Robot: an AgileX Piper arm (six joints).
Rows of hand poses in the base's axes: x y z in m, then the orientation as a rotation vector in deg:
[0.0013 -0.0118 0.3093 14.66 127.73 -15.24]
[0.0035 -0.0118 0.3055 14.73 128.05 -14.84]
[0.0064 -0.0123 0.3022 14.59 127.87 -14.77]
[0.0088 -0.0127 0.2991 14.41 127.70 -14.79]
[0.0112 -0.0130 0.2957 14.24 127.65 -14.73]
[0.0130 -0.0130 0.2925 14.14 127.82 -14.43]
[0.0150 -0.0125 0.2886 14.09 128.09 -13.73]
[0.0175 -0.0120 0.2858 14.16 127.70 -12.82]
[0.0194 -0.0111 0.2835 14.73 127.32 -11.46]
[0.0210 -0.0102 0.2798 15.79 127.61 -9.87]
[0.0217 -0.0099 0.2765 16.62 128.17 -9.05]
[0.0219 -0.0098 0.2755 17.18 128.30 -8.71]
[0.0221 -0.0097 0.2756 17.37 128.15 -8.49]
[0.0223 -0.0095 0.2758 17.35 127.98 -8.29]
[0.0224 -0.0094 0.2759 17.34 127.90 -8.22]
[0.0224 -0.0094 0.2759 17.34 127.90 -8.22]
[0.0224 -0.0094 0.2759 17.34 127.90 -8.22]
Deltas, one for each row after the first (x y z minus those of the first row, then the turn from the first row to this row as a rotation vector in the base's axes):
[0.0022 0.0000 -0.0038 0.36 0.25 0.09]
[0.0051 -0.0005 -0.0071 0.33 0.06 0.22]
[0.0075 -0.0009 -0.0102 0.23 -0.10 0.34]
[0.0099 -0.0012 -0.0136 0.20 -0.15 0.48]
[0.0117 -0.0012 -0.0168 0.40 -0.03 0.66]
[0.0137 -0.0007 -0.0207 0.92 0.13 0.94]
[0.0162 -0.0002 -0.0235 1.53 -0.39 1.21]
[0.0181 0.0007 -0.0258 2.64 -0.97 1.27]
[0.0197 0.0016 -0.0295 4.18 -0.91 1.06]
[0.0204 0.0019 -0.0328 5.13 -0.46 0.74]
[0.0206 0.0020 -0.0338 5.59 -0.38 0.46]
[0.0208 0.0021 -0.0337 5.79 -0.56 0.39]
[0.0210 0.0023 -0.0335 5.90 -0.75 0.48]
[0.0211 0.0024 -0.0334 5.94 -0.84 0.51]
[0.0211 0.0024 -0.0334 5.94 -0.84 0.51]
[0.0211 0.0024 -0.0334 5.94 -0.84 0.51]

